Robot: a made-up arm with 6 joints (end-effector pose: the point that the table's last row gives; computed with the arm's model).
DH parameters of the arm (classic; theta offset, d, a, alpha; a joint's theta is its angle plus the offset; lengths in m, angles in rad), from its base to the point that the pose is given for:
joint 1: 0 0.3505 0 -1.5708
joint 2: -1.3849 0 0.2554 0
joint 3: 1.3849 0 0.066 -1.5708
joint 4: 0 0.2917 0 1.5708
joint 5: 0 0 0.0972 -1.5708
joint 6: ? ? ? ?
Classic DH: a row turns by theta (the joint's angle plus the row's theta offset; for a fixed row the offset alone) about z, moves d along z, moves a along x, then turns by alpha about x.
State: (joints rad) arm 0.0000 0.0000 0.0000 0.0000 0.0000 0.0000
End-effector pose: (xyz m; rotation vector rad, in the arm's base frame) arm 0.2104 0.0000 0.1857 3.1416 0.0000 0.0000
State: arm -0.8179 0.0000 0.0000 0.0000 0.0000 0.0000
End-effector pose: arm 0.1439 -0.1535 0.1857 2.8825 -1.2492 0.0000
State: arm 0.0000 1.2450 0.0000 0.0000 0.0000 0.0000
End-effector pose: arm -0.0888 0.0000 0.0984 2.5523 0.0000 -1.8318
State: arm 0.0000 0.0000 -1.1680 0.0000 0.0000 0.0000
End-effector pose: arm 0.4937 0.0000 0.5886 2.6209 0.0000 1.7322
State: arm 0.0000 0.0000 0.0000 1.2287 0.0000 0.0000
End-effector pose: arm 0.1458 -0.0916 0.1857 2.5671 -1.8109 0.0000
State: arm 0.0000 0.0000 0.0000 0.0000 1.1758 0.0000
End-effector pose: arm 0.0361 0.0000 0.1723 2.6141 0.0000 -1.7424
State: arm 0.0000 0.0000 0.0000 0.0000 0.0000 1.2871
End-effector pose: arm 0.2104 0.0000 0.1857 2.5132 -1.8851 0.0000
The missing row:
joint 6: 0 0.1241 0 0
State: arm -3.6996 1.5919 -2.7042 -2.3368 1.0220 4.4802
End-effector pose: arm -0.5643 0.3991 0.1970 -1.2925 0.1293 0.7088
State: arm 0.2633 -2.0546 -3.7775 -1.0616 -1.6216 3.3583
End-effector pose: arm -0.2343 0.0445 0.0520 -0.7080 1.8379 1.3833
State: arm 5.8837 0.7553 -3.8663 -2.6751 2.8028 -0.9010
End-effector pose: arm 0.0027 -0.0660 0.7134 1.3075 -2.4799 -0.2279
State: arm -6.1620 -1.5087 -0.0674 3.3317 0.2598 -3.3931
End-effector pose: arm 0.1862 0.0345 0.4206 -1.9028 -0.1197 -2.4807
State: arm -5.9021 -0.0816 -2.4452 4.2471 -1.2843 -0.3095
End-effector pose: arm 0.1008 0.1814 0.7954 -0.9686 1.4480 1.2538
